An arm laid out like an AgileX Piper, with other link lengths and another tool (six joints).
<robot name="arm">
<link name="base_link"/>
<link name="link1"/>
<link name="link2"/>
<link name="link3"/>
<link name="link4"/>
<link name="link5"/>
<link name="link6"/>
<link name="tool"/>
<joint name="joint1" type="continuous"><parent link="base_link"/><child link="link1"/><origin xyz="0 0 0.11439" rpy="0 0 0"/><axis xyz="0 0 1"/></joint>
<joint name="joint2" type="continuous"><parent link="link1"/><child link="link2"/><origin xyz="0 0 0" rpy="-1.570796 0 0"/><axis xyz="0 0 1"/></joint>
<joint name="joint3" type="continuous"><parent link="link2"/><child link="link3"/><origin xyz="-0.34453 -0.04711 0" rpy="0 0 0"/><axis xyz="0 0 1"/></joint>
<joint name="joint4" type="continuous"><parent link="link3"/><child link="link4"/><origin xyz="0.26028 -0.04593 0" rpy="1.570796 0 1.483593"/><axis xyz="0 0 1"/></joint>
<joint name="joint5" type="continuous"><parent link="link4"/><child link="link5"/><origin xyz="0 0 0" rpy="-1.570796 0 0"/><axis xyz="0 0 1"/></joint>
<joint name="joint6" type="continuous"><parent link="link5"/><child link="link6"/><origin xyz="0 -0.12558 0" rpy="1.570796 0 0"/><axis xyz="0 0 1"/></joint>
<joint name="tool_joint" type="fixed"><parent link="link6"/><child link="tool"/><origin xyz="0.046 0.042 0.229" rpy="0 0.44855 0.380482"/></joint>
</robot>
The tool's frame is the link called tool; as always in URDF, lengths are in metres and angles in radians. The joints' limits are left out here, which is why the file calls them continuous.
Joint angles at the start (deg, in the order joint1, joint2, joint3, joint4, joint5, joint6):
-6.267 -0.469 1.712 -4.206 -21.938 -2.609
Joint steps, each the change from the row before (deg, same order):
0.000 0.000 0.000 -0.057 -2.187 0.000
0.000 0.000 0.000 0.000 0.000 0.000
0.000 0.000 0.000 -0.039 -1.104 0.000
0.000 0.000 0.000 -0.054 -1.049 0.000
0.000 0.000 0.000 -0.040 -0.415 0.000
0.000 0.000 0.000 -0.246 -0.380 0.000
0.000 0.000 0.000 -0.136 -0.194 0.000
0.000 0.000 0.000 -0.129 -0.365 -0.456
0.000 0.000 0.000 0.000 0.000 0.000
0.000 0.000 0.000 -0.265 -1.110 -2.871
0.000 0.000 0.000 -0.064 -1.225 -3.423
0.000 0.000 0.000 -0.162 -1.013 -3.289
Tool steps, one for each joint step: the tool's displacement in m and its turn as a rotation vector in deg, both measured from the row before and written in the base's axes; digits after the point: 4 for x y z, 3 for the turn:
-0.0043 0.0015 0.0128 -0.305 -2.161 0.157
0.0000 0.0000 0.0000 0.000 0.000 0.000
-0.0024 0.0008 0.0064 -0.164 -1.090 0.080
-0.0024 0.0008 0.0060 -0.173 -1.033 0.075
-0.0010 0.0004 0.0024 -0.087 -0.407 0.029
-0.0008 0.0008 0.0020 -0.287 -0.350 0.014
-0.0004 0.0004 0.0010 -0.157 -0.177 0.007
-0.0007 0.0001 0.0017 -0.559 -0.322 -0.213
0.0000 0.0000 0.0000 0.000 0.000 0.000
-0.0020 -0.0013 0.0047 -2.825 -0.922 -1.434
-0.0023 -0.0022 0.0054 -3.071 -1.043 -1.756
-0.0019 -0.0021 0.0043 -2.997 -0.841 -1.760

